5 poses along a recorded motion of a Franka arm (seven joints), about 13 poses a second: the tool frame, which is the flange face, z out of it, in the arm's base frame.
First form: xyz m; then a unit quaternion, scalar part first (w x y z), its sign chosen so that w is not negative.
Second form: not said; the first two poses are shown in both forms.
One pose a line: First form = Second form
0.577 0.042 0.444 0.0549 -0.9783 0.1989 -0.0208 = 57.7 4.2 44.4 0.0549 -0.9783 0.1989 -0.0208
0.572 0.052 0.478 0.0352 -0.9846 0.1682 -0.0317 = 57.2 5.2 47.8 0.0352 -0.9846 0.1682 -0.0317
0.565 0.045 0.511 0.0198 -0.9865 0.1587 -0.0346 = 56.5 4.5 51.1 0.0198 -0.9865 0.1587 -0.0346
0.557 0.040 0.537 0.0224 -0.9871 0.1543 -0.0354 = 55.7 4.0 53.7 0.0224 -0.9871 0.1543 -0.0354
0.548 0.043 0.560 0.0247 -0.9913 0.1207 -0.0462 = 54.8 4.3 56.0 0.0247 -0.9913 0.1207 -0.0462
